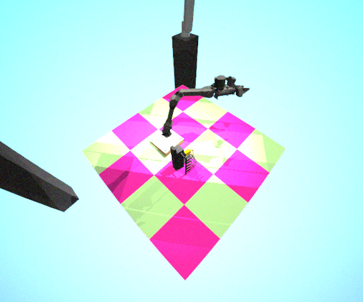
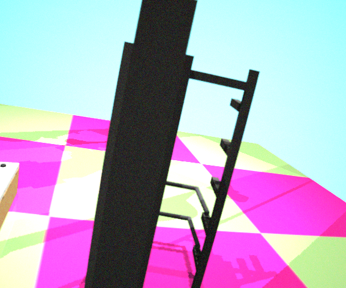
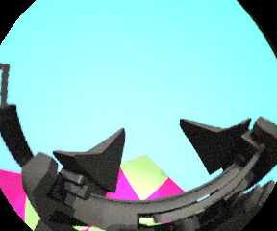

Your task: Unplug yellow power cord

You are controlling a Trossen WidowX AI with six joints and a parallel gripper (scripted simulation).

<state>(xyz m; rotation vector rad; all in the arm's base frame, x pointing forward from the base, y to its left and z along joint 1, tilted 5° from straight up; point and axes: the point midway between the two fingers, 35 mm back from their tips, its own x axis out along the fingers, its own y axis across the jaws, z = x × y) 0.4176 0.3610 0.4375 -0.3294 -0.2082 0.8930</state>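
My gripper tip is 48 cm to the left of the yellow plug, 37 cm above it and 11 cm past it. Round my gripper tip: black power strip: 55 cm to the right, 38 cm below, 13 cm behind.
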